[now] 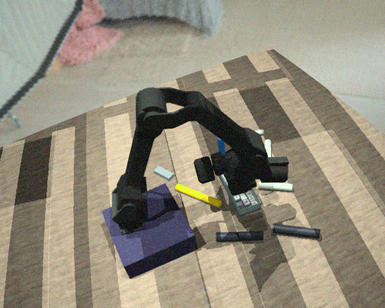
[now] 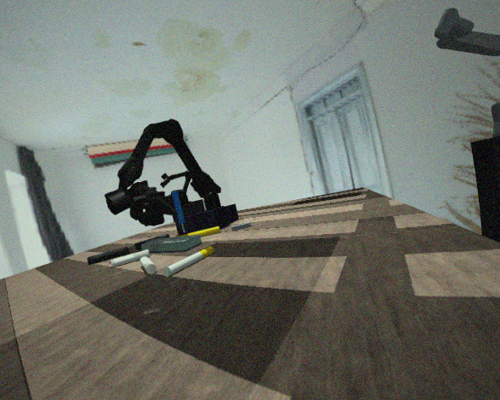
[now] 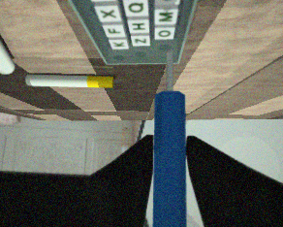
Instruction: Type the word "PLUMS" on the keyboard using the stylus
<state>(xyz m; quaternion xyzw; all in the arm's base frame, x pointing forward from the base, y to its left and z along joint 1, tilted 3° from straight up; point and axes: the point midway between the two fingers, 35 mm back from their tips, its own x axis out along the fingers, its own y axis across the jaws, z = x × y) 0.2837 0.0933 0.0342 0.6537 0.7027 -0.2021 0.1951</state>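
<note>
Right now the yellow marker is 90 mm behind my gripper tip, 40 mm to the right of it and 90 mm below it. Round my gripper tip: white-and-yellow marker 110 mm ahead, 150 mm to the left, 90 mm below; thin grey tip 50 mm below; blue stylus 10 mm below.
</note>
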